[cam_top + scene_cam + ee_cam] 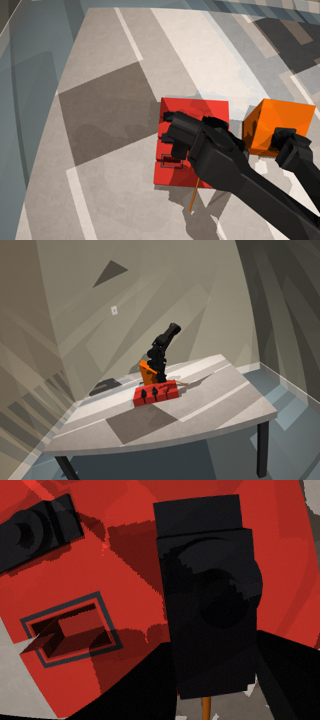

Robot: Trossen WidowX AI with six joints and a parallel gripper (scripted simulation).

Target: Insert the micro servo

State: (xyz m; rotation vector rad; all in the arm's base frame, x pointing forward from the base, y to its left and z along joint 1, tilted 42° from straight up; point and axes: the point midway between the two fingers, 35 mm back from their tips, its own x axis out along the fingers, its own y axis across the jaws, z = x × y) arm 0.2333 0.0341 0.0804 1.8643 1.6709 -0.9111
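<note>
My gripper tip is 1 cm past the red deck, 7 cm to the left of it and 10 cm above it.
</note>
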